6 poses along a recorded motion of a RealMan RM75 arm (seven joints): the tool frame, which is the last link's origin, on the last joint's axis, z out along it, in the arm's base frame.
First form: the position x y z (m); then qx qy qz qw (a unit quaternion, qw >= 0).
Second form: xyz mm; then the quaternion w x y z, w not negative. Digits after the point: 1 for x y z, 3 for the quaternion.
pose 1, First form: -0.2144 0.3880 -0.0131 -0.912 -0.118 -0.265 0.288
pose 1, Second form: -214.4 388.0 -13.1 0.288 -0.912 -0.118 -0.265
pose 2, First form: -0.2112 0.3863 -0.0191 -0.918 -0.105 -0.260 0.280
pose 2, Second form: -211.2 386.3 -19.1 0.280 -0.918 -0.105 -0.260
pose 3, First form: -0.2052 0.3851 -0.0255 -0.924 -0.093 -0.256 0.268
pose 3, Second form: -205.2 385.1 -25.5 0.268 -0.924 -0.093 -0.256
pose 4, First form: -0.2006 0.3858 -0.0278 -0.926 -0.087 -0.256 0.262
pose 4, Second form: -200.6 385.8 -27.8 0.262 -0.926 -0.087 -0.256
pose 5, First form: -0.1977 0.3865 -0.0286 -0.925 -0.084 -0.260 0.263
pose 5, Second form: -197.7 386.5 -28.6 0.263 -0.925 -0.084 -0.260
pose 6, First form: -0.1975 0.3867 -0.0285 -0.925 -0.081 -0.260 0.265
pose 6, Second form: -197.5 386.7 -28.5 0.265 -0.925 -0.081 -0.260
